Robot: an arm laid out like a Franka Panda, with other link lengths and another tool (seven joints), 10 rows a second.
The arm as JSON. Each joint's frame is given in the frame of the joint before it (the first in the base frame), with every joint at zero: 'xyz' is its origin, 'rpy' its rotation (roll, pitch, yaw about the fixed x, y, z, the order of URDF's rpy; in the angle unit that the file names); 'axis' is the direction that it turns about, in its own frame. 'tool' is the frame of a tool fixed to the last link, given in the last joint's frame.
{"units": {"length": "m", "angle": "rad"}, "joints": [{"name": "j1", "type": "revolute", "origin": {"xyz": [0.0, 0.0, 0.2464], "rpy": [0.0, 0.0, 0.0]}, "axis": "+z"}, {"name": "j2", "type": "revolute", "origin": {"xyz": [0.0, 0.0, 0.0], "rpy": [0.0, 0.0, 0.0]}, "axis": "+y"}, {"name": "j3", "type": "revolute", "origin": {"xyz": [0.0, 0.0, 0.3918], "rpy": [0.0, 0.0, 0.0]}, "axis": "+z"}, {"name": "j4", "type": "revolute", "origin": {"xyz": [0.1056, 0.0, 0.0], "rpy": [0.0, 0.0, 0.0]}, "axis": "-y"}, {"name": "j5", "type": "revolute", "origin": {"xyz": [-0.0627, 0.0, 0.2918], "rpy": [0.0, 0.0, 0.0]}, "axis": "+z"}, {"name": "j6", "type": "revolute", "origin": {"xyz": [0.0, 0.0, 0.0], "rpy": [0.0, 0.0, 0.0]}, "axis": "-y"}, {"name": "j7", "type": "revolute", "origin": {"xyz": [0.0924, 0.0, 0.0], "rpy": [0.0, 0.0, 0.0]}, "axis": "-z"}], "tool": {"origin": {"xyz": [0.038, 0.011, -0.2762], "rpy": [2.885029, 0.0, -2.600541]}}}
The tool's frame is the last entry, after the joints.
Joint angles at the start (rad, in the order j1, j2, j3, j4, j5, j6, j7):
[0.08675, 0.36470, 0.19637, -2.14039, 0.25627, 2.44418, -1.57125]
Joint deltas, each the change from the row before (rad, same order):
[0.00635, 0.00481, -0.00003, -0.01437, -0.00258, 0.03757, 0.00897]
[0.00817, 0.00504, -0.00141, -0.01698, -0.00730, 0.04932, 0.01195]
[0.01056, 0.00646, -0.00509, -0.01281, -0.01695, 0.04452, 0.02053]
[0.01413, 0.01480, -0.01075, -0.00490, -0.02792, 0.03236, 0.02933]
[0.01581, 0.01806, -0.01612, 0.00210, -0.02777, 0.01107, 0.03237]
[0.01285, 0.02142, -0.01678, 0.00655, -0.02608, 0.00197, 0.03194]
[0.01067, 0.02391, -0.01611, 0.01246, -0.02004, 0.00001, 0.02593]
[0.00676, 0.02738, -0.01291, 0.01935, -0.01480, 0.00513, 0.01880]
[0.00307, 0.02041, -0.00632, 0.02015, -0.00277, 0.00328, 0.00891]
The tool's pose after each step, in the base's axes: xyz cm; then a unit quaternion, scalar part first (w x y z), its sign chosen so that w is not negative. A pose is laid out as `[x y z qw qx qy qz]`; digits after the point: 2 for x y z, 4 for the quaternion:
[50.09 21.81 10.83 0.0387 0.8826 -0.4463 -0.1428]
[50.49 21.93 10.34 0.0354 0.8824 -0.4508 -0.1300]
[50.95 21.97 9.85 0.0347 0.8818 -0.4556 -0.1166]
[51.35 21.92 9.02 0.0394 0.8807 -0.4599 -0.1066]
[51.51 21.74 8.03 0.0489 0.8779 -0.4650 -0.1037]
[51.64 21.40 6.92 0.0600 0.8738 -0.4712 -0.1041]
[51.96 21.06 5.84 0.0693 0.8696 -0.4774 -0.1048]
[52.66 20.79 4.82 0.0741 0.8662 -0.4833 -0.1032]
[53.42 20.78 4.25 0.0738 0.8637 -0.4880 -0.1020]

